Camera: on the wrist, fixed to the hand. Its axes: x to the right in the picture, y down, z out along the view.
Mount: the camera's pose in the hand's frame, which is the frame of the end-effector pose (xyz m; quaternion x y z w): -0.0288 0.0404 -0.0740 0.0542 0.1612 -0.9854 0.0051
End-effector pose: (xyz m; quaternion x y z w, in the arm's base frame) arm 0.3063 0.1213 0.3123 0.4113 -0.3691 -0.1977 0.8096
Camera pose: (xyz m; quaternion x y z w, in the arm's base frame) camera 0.3445 0.2013 0.3038 -0.4416 -0.5232 0.7125 0.1535
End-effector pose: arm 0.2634 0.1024 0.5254 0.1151 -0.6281 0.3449 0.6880
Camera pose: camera 0.2972 0.1664 0.4735 0.6012 0.2398 -0.6236 0.4384
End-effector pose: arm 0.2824 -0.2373 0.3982 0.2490 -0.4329 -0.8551 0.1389
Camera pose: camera 0.3478 -0.2976 0.4026 -0.5733 -0.2192 0.0776 0.7857
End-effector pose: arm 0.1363 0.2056 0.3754 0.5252 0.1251 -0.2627 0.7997
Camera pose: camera 0.1403 0.2935 0.3895 0.0349 -0.6329 0.7115 0.3034
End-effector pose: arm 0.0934 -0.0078 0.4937 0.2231 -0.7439 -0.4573 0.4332
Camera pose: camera 0.1739 -0.0034 0.5316 -0.8314 -0.2611 0.3529 0.3406
